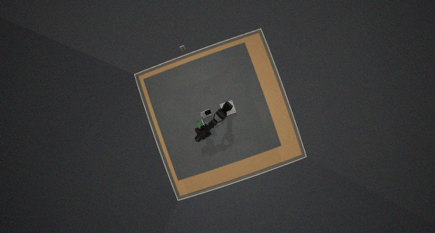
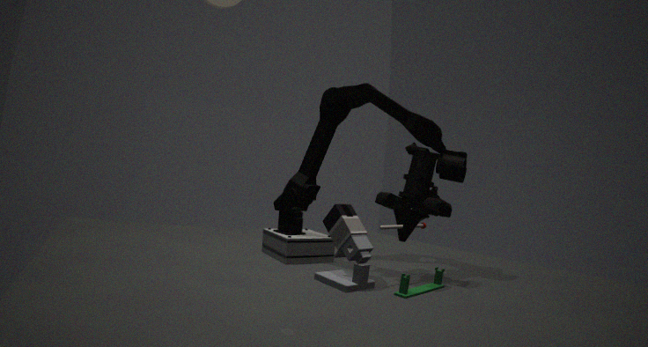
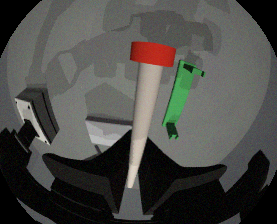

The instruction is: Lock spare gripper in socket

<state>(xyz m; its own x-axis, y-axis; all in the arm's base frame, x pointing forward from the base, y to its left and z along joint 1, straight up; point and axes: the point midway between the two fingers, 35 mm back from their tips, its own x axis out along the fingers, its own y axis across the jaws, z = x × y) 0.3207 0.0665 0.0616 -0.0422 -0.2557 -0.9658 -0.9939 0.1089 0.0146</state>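
My gripper tip is now 40 mm past the grey mount socket, 100 mm to the left of it and 40 mm above it. From my gripper tip the other things lie so: spare gripper 70 mm behind, 100 mm to the right, 20 mm above; then green pin cradle 70 mm ahead, 10 mm to the right, 80 mm below.
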